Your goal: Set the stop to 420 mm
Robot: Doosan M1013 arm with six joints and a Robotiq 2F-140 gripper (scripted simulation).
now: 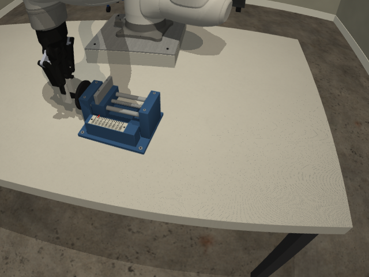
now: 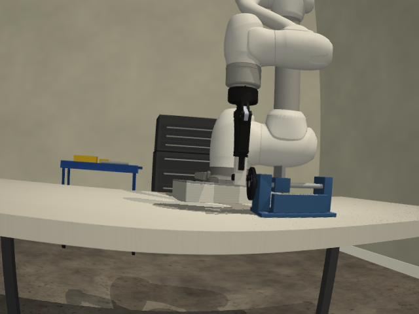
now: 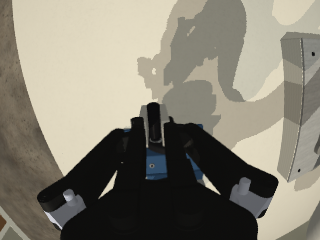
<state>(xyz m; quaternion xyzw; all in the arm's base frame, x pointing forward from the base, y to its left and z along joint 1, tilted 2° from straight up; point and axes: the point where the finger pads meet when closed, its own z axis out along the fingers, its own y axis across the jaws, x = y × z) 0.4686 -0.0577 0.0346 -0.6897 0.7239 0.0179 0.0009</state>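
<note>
Right now my hand is 10 mm past the black handwheel, 20 mm to the right of it and 20 mm above it. From my hand the other things lie so: stop block 10 mm behind, 110 mm to the left, 20 mm below.
</note>
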